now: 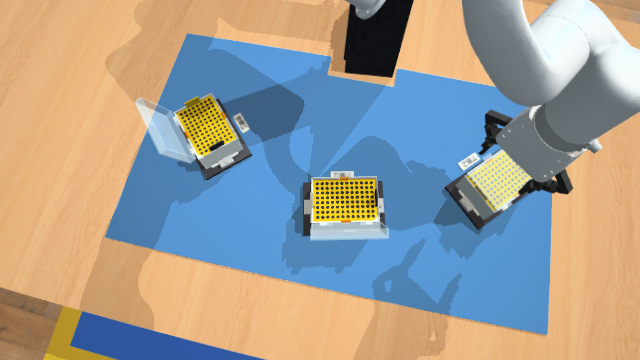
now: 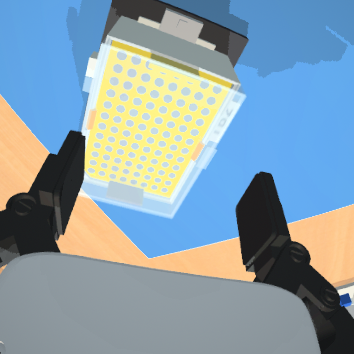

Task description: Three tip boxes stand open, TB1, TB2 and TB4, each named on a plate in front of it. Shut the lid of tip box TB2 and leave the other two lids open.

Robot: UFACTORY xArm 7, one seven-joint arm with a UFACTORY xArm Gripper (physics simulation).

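Places are measured from the arm's base along level axes (x ahead, y left, z up), in centimetres.
Where they show: gripper, between the fingertips: (image 1: 504, 168) (image 2: 167, 172).
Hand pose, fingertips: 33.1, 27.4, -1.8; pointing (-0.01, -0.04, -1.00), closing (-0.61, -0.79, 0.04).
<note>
Things, the pixels of their top centre, and the offset from my fingertips, as dx, dy, dz. Level surfaces: height alone.
- Tip box TB2, centre of its top: (image 2: 160, 156) (image 1: 502, 169) -1.9, +1.4, -4.1
- Tip box TB1, centre of its top: (image 1: 345, 196) +9.0, -25.8, -4.4
- Tip box TB4, centre of its top: (image 1: 203, 121) -0.3, -55.2, -4.4
- blue mat, height of its surface: dz -11.8
- wooden table, height of its surface: dz -12.1
Tip box TB2 (image 1: 475, 196) (image 2: 141, 38) stands at the right of the mat, with its name plate (image 1: 469, 161) (image 2: 223, 118) beside it. Its clear lid (image 1: 500, 175) (image 2: 150, 120) lies over the yellow tip rack and looks shut; a small gap at the rim cannot be ruled out. My gripper (image 1: 502, 171) (image 2: 167, 172) is open and empty above TB2, its fingers on either side of the box's far end. Tip box TB1 (image 1: 345, 200) stands in the middle with its lid (image 1: 349, 231) open. Tip box TB4 (image 1: 206, 125) stands at the left with its lid (image 1: 164, 131) open.
The boxes stand on a blue mat (image 1: 240, 220) on a wooden table (image 1: 225, 300). A black block (image 1: 375, 45) stands at the back by the notch in the mat. The arm (image 1: 575, 105) reaches in from the upper right and hides part of TB2.
</note>
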